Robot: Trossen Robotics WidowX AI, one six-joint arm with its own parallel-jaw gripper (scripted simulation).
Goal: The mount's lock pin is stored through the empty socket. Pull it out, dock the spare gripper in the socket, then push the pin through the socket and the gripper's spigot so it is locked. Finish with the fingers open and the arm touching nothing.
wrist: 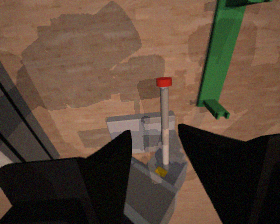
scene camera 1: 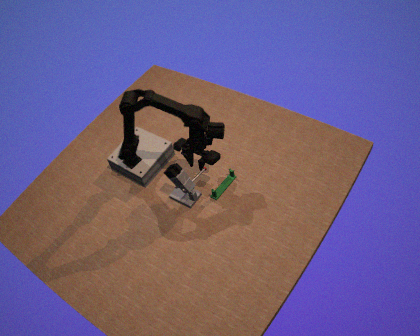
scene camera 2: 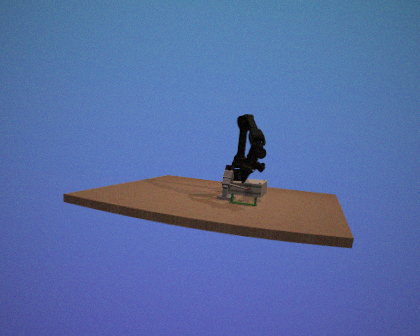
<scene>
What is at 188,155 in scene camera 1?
The gripper.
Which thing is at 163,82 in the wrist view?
A lock pin.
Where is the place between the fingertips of the gripper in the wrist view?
At 154,132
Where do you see a grey mount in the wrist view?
145,128
</scene>
